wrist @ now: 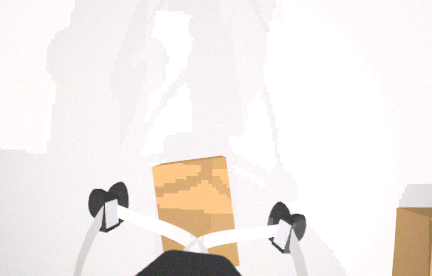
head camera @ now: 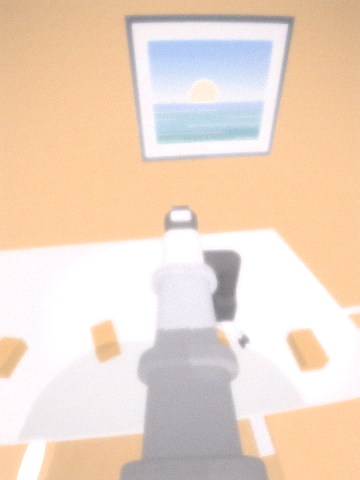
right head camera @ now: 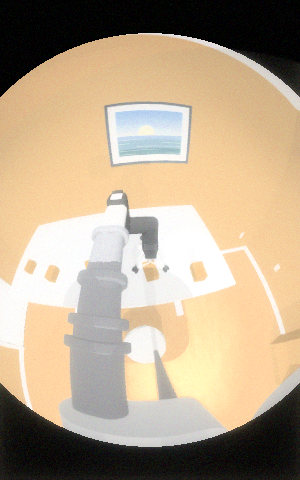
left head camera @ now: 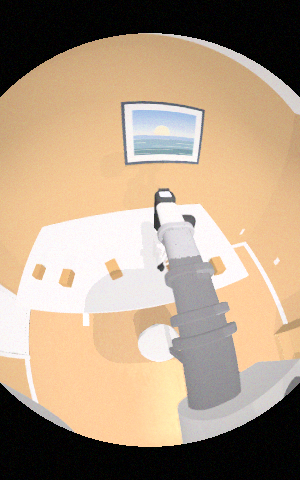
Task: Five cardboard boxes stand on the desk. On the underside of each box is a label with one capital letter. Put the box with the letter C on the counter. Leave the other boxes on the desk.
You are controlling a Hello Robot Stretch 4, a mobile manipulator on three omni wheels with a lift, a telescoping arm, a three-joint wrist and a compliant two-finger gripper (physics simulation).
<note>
In view: the gripper (head camera: 215,345), a framed seascape picture (head camera: 205,86) and a white desk (head camera: 62,392).
The gripper is seen too in the wrist view (wrist: 198,209). The framed seascape picture also shows in the right head camera view (right head camera: 137,132) and in the left head camera view (left head camera: 152,131). The white desk also shows in the wrist view (wrist: 319,112), in the right head camera view (right head camera: 183,238) and in the left head camera view (left head camera: 83,244).
</note>
